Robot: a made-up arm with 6 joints. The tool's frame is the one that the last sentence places.
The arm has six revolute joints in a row. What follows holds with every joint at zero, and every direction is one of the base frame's.
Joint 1 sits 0.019 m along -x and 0.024 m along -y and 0.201 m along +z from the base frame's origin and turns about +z.
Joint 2 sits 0.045 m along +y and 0.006 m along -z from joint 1 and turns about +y.
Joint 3 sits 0.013 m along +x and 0.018 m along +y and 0.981 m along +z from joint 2 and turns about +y.
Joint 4 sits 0.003 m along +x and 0.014 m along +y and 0.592 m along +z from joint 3 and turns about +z.
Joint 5 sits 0.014 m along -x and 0.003 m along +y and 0.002 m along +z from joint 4 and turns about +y.
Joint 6 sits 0.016 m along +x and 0.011 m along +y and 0.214 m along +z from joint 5 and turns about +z.
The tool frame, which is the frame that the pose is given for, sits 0.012 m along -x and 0.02 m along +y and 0.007 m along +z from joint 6; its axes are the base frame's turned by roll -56.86, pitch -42.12 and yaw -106.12 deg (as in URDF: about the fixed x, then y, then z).
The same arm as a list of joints. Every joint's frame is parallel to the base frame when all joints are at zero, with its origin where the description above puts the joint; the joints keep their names.
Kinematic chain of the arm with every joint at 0, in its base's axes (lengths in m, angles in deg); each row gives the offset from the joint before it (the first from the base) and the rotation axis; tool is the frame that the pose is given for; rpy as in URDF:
joint 1: xyz -0.019 -0.024 0.201 axis +z
joint 2: xyz 0 0.045 -0.006 axis +y
joint 3: xyz 0.013 0.018 0.981 axis +y
joint 4: xyz 0.003 0.014 0.592 axis +z
joint 5: xyz -0.014 0.003 0.002 axis +y
joint 6: xyz 0.016 0.011 0.214 axis +z
tool: xyz -0.012 0.02 0.007 rpy -56.86 -42.12 -106.12

